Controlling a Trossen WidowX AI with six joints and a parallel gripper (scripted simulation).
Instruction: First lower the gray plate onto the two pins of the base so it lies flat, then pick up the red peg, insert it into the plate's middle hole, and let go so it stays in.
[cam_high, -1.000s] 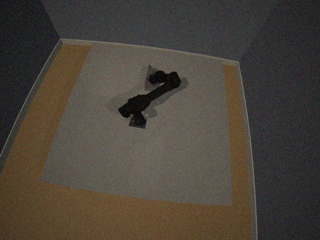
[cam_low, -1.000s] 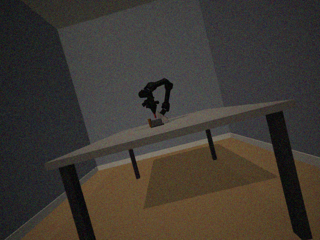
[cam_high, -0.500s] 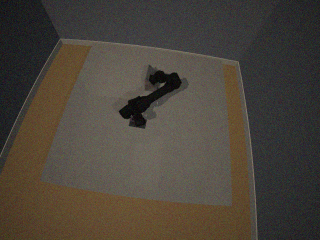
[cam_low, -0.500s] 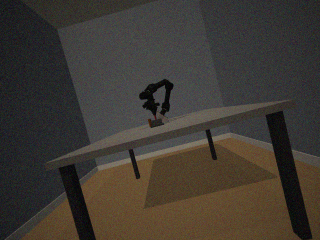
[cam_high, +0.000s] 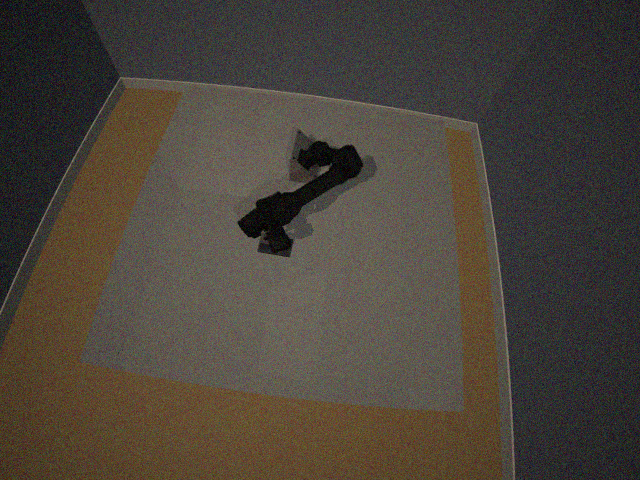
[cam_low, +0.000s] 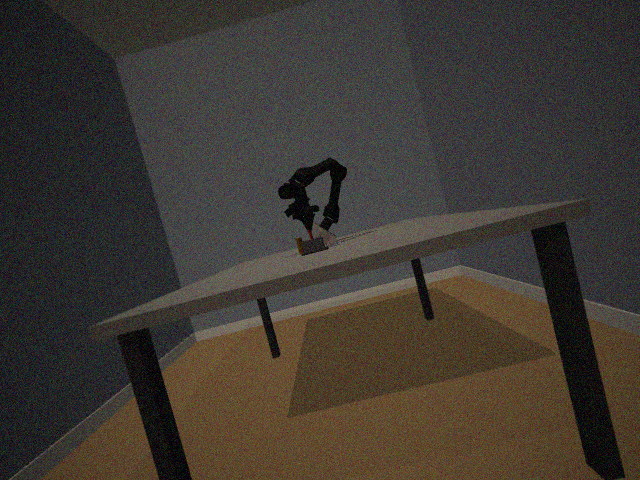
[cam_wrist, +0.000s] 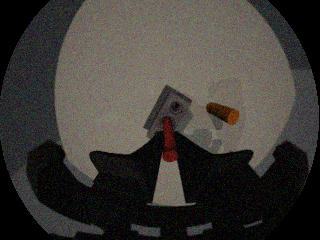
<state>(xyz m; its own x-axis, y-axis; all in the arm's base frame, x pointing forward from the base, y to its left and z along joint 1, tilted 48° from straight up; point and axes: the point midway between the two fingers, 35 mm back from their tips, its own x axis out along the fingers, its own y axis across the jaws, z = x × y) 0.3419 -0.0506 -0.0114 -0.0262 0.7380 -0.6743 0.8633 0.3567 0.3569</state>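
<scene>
The red peg lies right at my gripper tip. The rest, counted from my gripper tip: gray plate: 50 mm below; orange cylinder: 90 mm behind, 70 mm to the right, 60 mm below; dark base: 90 mm below.
</scene>
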